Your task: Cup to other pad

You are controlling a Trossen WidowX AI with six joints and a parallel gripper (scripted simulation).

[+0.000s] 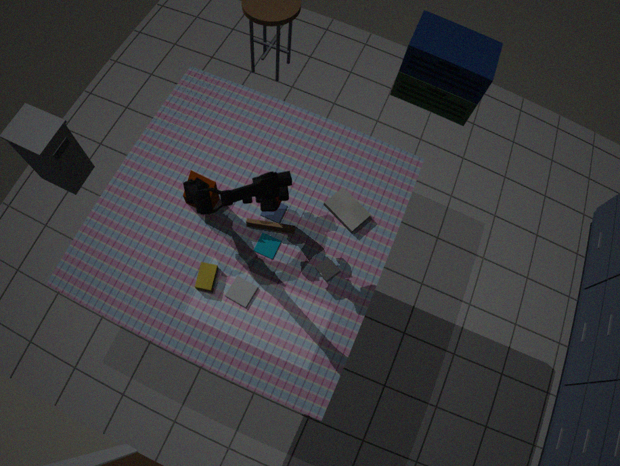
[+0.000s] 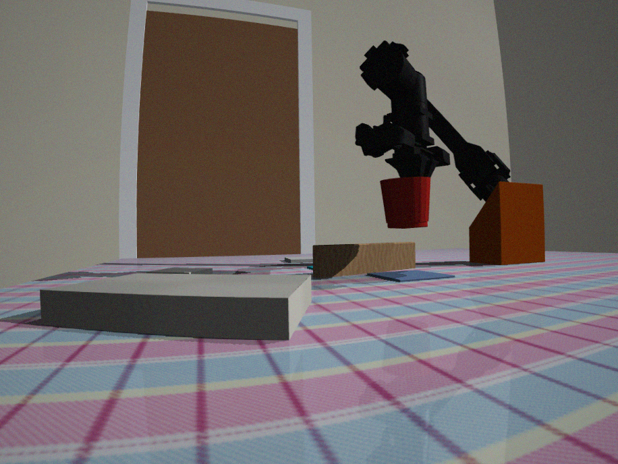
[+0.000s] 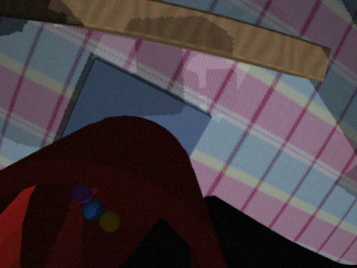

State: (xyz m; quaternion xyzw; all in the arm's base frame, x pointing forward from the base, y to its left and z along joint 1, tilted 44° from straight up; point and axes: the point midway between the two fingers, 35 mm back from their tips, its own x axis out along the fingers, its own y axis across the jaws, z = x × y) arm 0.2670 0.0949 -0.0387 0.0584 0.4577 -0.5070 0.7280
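Right now my gripper tip is 90 mm short of the teal pad, 130 mm to the left of it and 120 mm above it. Round my gripper tip: red cup 20 mm ahead, 20 mm to the left; blue pad 20 mm ahead, 30 mm to the left, 120 mm below; wooden block 60 mm ahead, 50 mm to the right, 90 mm below.
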